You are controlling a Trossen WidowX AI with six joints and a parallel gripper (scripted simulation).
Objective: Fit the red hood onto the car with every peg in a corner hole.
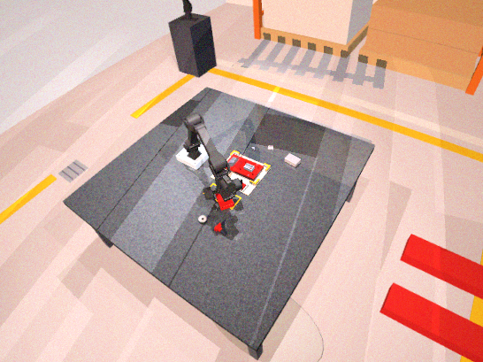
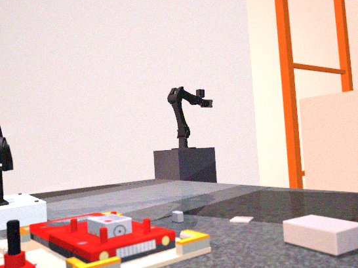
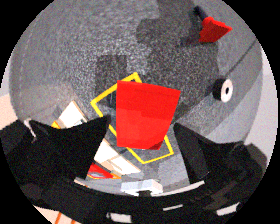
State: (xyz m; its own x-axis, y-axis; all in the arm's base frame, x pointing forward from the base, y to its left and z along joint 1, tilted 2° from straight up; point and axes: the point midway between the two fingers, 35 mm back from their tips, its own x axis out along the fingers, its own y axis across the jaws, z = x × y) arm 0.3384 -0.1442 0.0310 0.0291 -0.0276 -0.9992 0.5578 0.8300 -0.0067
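My gripper tip is right at the red hood. Also, from my gripper tip: engine block: 20 mm behind, 240 mm to the left.
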